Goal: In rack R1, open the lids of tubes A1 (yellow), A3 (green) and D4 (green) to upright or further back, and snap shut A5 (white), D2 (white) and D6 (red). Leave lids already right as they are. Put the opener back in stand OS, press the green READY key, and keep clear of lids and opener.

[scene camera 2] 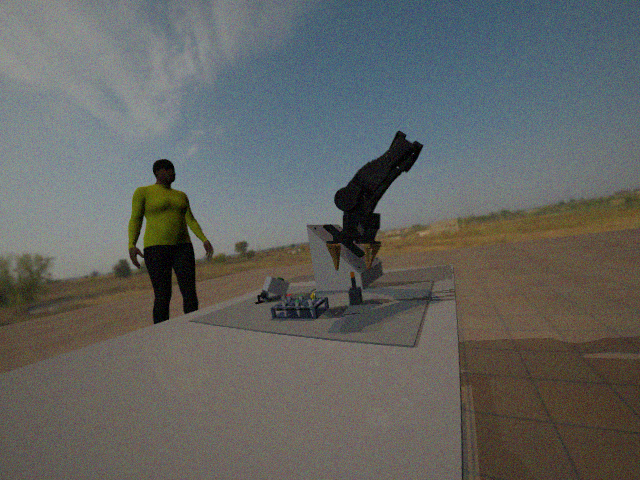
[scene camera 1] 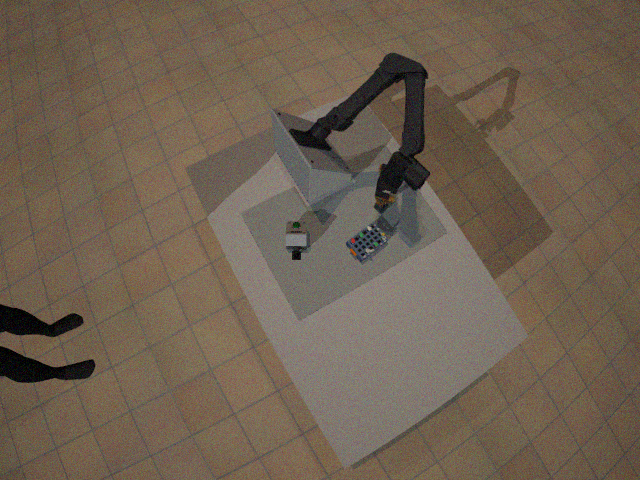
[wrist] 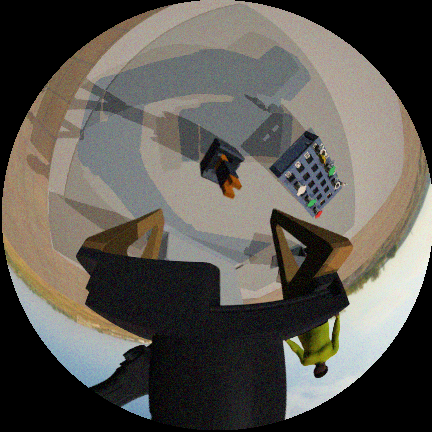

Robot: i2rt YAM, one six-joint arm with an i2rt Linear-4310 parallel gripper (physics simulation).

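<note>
My gripper is open and empty, above the opener stand. The orange opener stands upright in the dark stand OS, below the fingertips and apart from them. The blue-grey rack R1 stands beside the stand on the mat. It holds tubes with white, green, yellow and red lids; the exact lid angles are too small to tell. The green READY key is on a grey device in scene camera 1's view.
The grey mat lies on a pale table. A tall grey angled panel stands by the arm's base. A person in a yellow-green top stands beyond the table.
</note>
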